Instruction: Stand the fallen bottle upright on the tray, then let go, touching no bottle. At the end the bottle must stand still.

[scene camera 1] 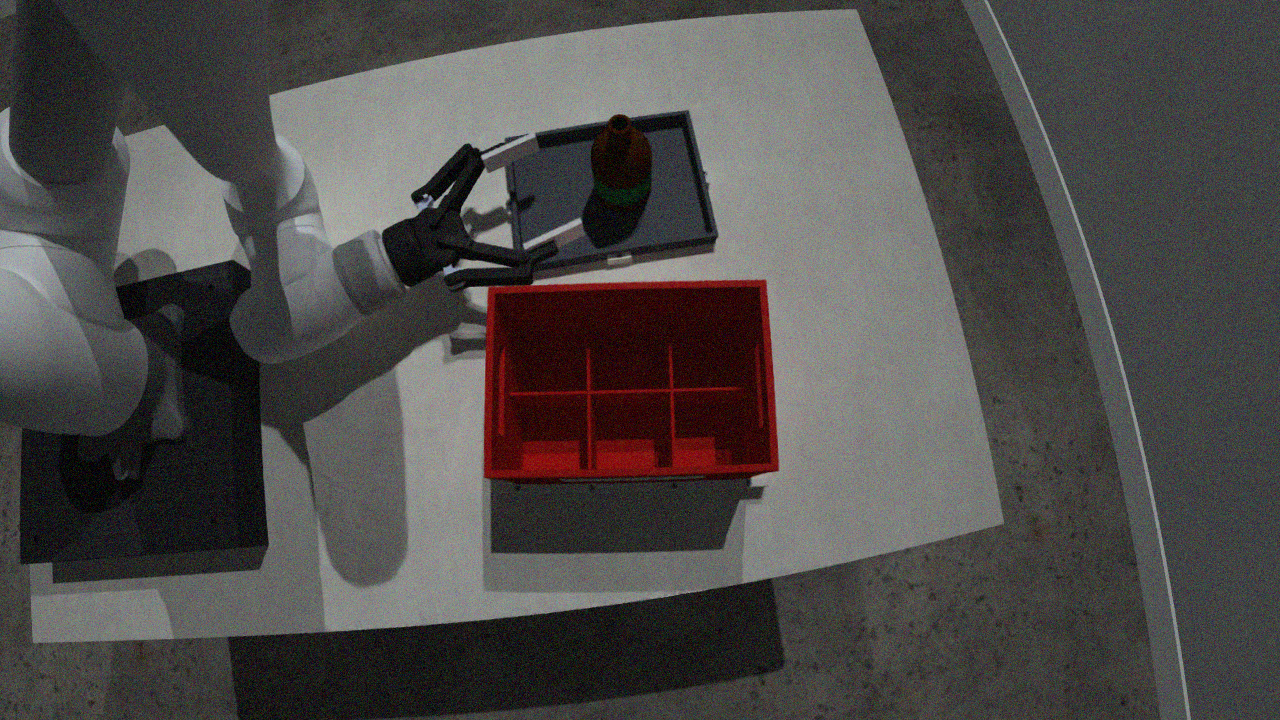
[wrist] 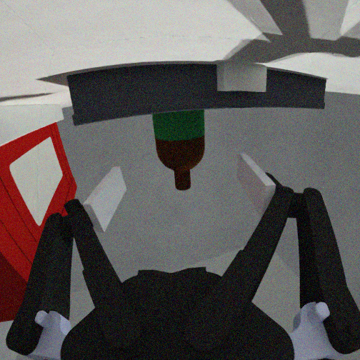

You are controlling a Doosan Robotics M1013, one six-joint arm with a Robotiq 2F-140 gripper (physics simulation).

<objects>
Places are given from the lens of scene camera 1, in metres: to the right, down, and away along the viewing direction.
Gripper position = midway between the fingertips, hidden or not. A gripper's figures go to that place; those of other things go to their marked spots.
my gripper [scene camera 1: 558, 182]: -0.10, -0.21, 0.74
brown bottle [scene camera 1: 621, 156]: -0.02, -0.23, 0.72
</objects>
